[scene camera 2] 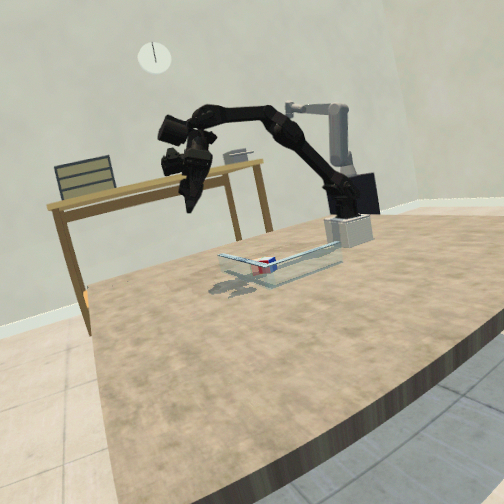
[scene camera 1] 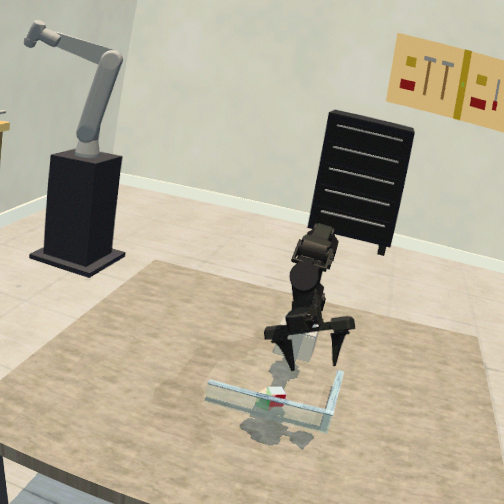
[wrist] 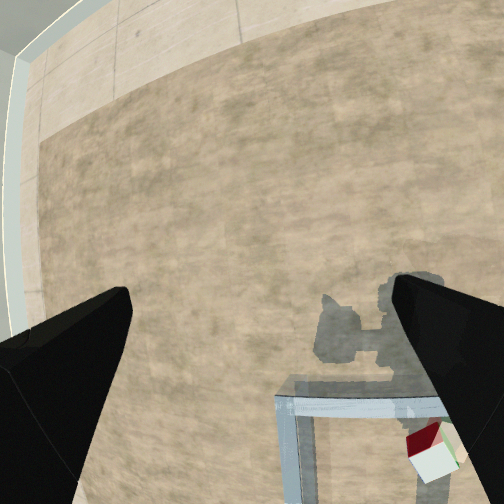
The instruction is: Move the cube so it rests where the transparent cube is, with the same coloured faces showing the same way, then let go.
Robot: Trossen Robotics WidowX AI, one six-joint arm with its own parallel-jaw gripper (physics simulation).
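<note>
The small cube [scene camera 1: 270, 398] lies on the table top inside a pale transparent L-shaped frame [scene camera 1: 300, 398]. It shows red, white and green faces. It also shows in scene camera 2 [scene camera 2: 264, 265] and at the lower right of the wrist view [wrist: 436, 452]. My gripper [scene camera 1: 310, 352] hangs open and empty well above the cube, fingers pointing down. In scene camera 2 it [scene camera 2: 189, 190] is high above the table, up and to the left of the cube. A separate transparent cube cannot be made out.
A black drawer cabinet [scene camera 1: 362, 181] stands behind the table. A second grey arm on a black pedestal [scene camera 1: 80, 205] stands at the far left. A wooden side table [scene camera 2: 150, 195] stands by the wall. The arm's base [scene camera 2: 347, 228] sits on the table's far edge.
</note>
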